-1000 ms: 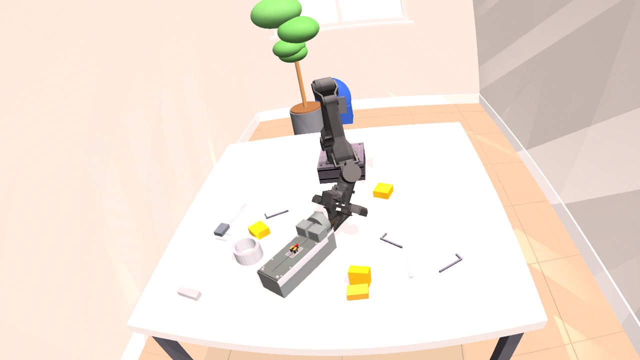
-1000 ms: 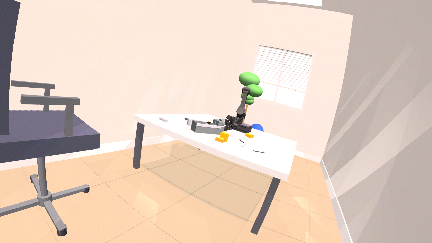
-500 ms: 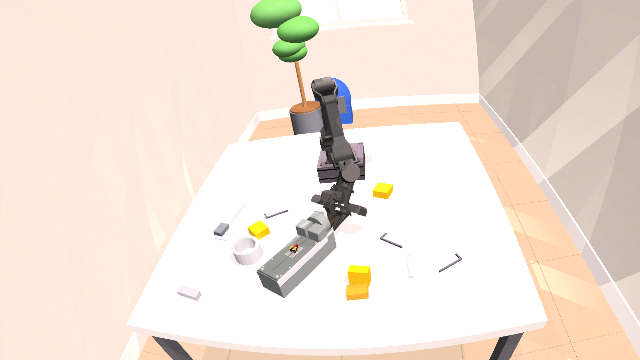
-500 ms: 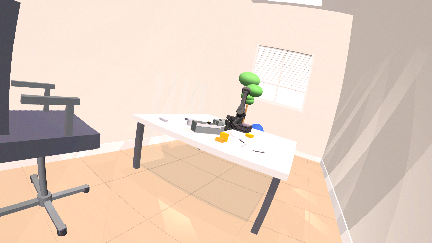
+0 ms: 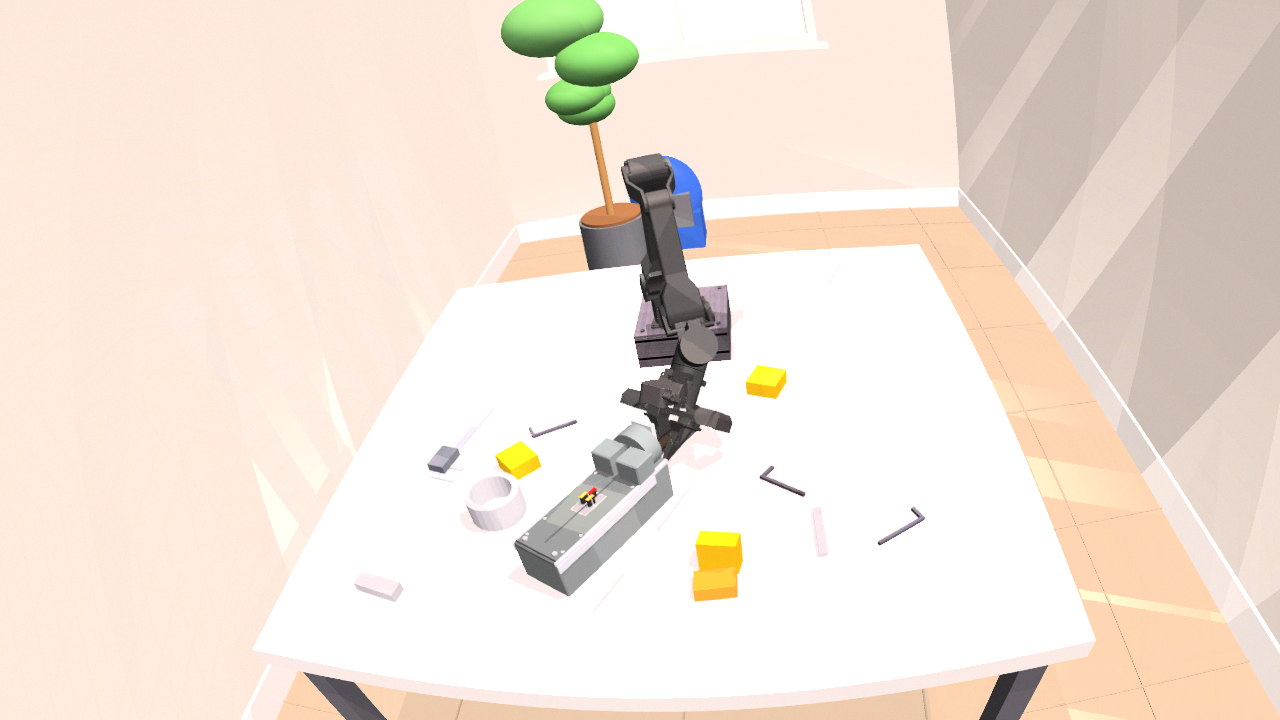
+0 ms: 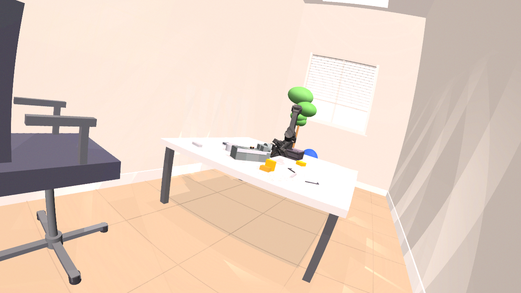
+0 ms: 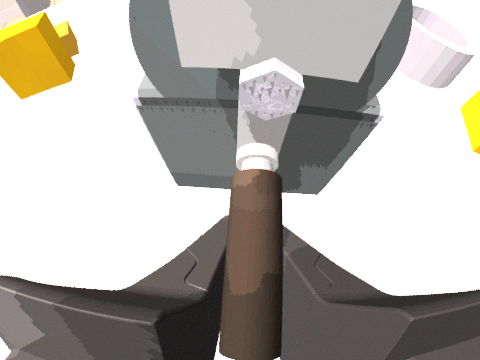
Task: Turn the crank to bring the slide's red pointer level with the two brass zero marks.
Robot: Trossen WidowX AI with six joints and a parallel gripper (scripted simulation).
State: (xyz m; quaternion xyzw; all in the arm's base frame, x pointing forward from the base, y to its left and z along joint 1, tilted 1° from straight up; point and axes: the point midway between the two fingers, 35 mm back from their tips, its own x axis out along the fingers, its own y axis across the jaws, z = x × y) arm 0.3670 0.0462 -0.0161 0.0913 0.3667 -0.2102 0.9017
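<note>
The red pointer lies 14 cm ahead of my gripper tip, 7 cm to the right of it and 5 cm above it. The rest, counted from my gripper tip: brown crank handle: 2 cm behind, 1 cm to the left, 3 cm above.
</note>
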